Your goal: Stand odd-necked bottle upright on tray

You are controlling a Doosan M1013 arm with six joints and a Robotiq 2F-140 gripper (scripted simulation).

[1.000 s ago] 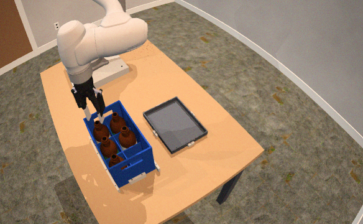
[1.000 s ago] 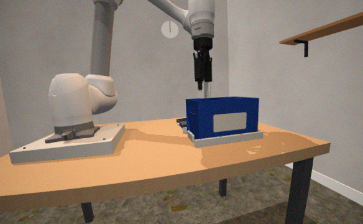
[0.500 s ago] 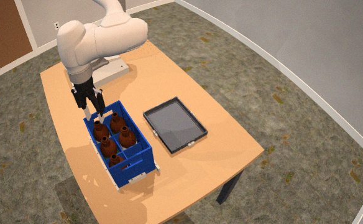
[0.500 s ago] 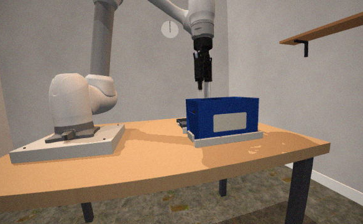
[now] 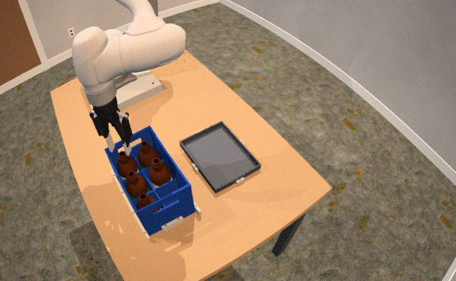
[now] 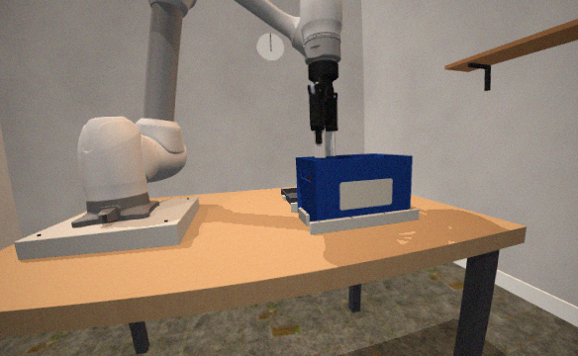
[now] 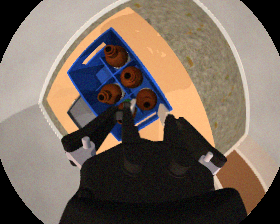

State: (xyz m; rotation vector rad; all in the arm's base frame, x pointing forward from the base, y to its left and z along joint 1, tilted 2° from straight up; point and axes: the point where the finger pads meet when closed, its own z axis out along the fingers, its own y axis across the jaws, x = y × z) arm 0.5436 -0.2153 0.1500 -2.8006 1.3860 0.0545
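My gripper is now 120 mm above the bottle, 90 mm short of it and 20 mm to the left of it. Round my hand: blue crate: 130 mm below, 100 mm ahead, 30 mm to the left; then dark tray: 310 mm to the left, 200 mm below, 120 mm ahead.
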